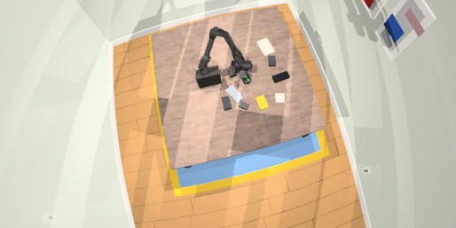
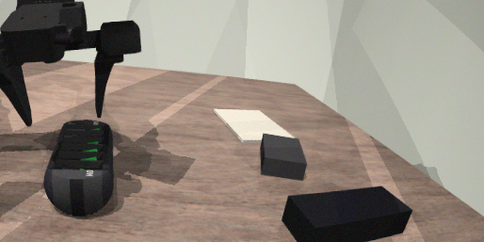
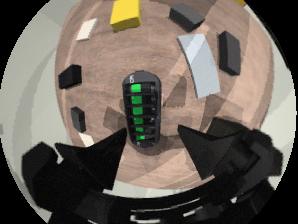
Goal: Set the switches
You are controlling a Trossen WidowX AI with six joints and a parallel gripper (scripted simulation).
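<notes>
My gripper tip is 90 mm past the pale grey plate, 140 mm to the left of it and 70 mm above it. From my gripper tip the other things lie so: yellow block (100 mm ahead, 260 mm to the right, 60 mm below); then long black block (320 mm ahead, 90 mm to the right, 50 mm below); then dark grey block (290 mm ahead, 80 mm to the left, 60 mm below).
</notes>
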